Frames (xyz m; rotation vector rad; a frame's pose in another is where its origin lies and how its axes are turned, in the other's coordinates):
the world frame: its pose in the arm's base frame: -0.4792 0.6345 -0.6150 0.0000 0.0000 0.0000
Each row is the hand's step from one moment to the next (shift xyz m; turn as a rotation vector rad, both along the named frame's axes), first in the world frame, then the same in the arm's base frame.
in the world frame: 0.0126 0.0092 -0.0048 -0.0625 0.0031 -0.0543
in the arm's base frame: 0.0126 0.0092 -0.0048 -0.0625 0.0031 -0.0543
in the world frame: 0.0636 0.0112 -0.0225 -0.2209 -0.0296 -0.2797
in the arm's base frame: 0.0636 0.0112 -0.0225 -0.2209 -0.0296 -0.2797
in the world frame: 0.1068 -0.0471 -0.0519 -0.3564 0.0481 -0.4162
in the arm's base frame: 0.1068 -0.0471 -0.0519 -0.3564 0.0481 -0.4162
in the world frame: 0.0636 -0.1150 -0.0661 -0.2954 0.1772 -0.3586
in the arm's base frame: 0.0636 -0.1150 -0.0661 -0.2954 0.1772 -0.3586
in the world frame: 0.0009 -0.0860 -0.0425 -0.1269 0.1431 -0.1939
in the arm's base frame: 0.0009 -0.0860 -0.0425 -0.1269 0.1431 -0.1939
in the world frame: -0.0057 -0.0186 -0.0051 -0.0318 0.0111 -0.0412
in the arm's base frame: -0.0057 -0.0186 -0.0051 -0.0318 0.0111 -0.0412
